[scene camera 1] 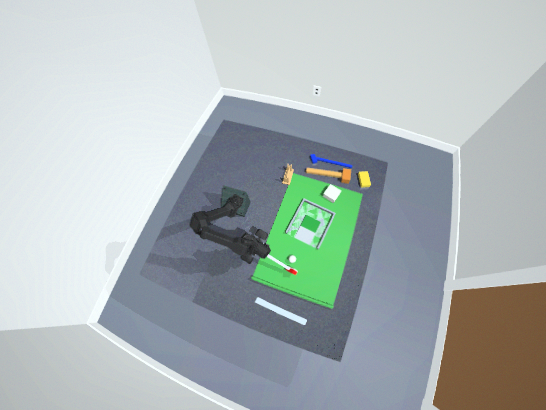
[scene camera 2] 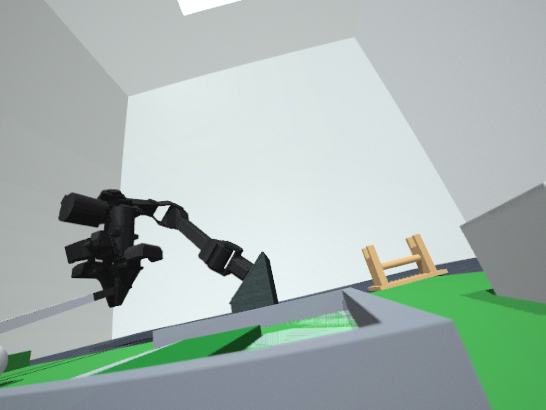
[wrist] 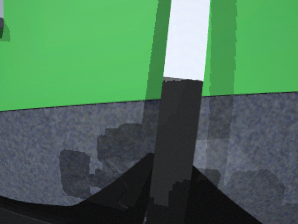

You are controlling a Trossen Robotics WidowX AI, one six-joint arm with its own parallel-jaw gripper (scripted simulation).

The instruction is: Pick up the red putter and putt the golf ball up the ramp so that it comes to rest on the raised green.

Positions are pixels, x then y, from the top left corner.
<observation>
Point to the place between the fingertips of my gripper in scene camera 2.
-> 115,306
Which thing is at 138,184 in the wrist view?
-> My gripper.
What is my gripper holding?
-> A red putter.
</observation>
